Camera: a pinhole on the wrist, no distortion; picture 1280 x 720 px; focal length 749.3 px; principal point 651.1 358.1 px. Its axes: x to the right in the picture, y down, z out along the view. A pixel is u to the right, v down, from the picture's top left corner.
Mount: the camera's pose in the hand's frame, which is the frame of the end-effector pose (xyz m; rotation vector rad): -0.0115 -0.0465 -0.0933 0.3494 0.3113 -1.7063
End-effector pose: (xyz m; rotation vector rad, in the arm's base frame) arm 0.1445 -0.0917 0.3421 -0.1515 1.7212 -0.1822
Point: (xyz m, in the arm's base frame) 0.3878 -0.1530 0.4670
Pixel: 479.8 46.9
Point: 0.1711 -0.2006 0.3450
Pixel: 659.3 551.7
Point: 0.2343 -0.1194 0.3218
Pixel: 184.5 436.8
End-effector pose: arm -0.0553 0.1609 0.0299 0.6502 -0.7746 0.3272
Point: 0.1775 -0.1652 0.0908
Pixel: outside the picture
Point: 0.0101 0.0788 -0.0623
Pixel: 1107.2 346.0
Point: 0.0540 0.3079 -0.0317
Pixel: behind the camera
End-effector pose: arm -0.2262 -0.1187 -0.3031 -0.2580 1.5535 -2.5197
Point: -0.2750 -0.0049 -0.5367
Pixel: behind the camera
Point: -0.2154 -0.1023 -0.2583
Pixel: 326.3 348.8
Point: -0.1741 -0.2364 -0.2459
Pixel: 120.0 286.9
